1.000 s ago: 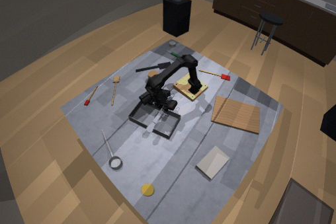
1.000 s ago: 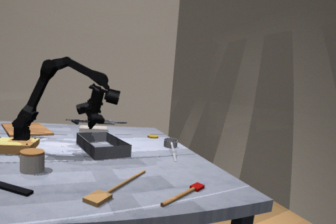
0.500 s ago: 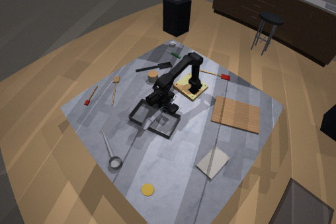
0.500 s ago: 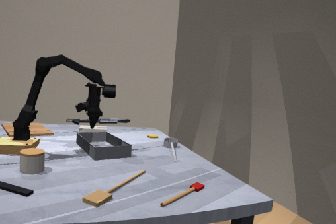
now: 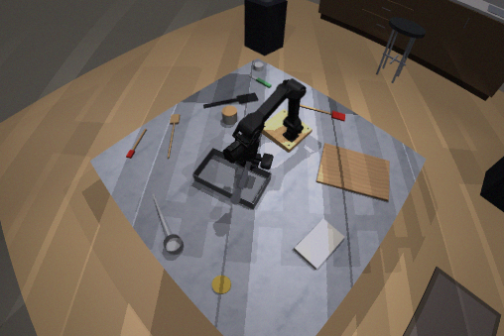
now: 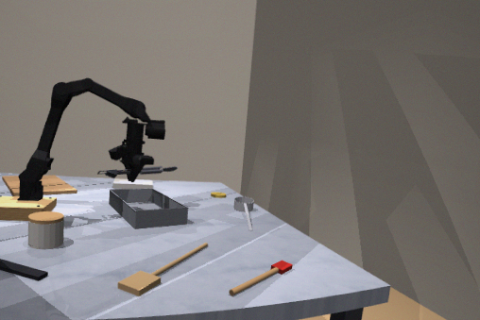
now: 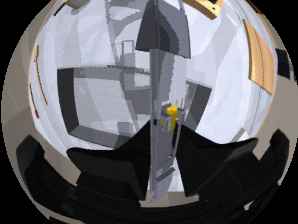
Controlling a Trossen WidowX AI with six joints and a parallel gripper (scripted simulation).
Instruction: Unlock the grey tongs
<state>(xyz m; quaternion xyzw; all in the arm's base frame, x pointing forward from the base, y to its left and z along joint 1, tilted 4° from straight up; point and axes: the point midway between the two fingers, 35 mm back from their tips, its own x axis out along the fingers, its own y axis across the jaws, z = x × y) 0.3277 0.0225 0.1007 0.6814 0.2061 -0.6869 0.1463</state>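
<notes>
Right now my gripper tip is 20 mm past the yellow lock piece, 10 mm to the left of it and 40 mm below it. The rest, counted from my gripper tip: white slab 10 mm ahead, 420 mm to the left, 90 mm below; then lidded canister 200 mm behind, 350 mm to the right, 70 mm below; then roasting tin 50 mm ahead, 50 mm to the right, 70 mm below.
</notes>
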